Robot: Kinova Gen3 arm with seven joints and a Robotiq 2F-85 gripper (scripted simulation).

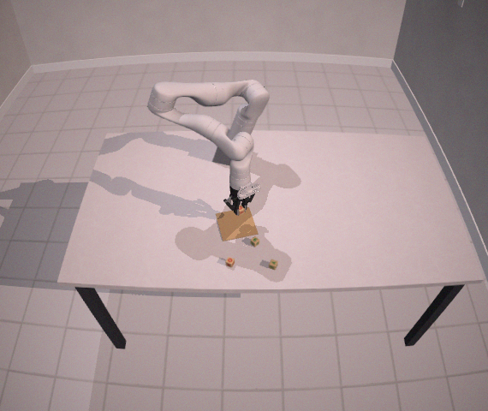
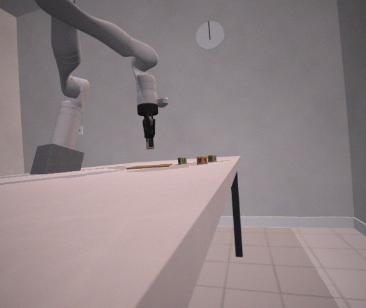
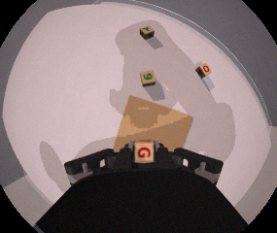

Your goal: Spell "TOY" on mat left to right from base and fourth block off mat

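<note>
Right now my hand is 1 cm short of the mat, 1 cm to the left of it and 8 cm above it.
</note>
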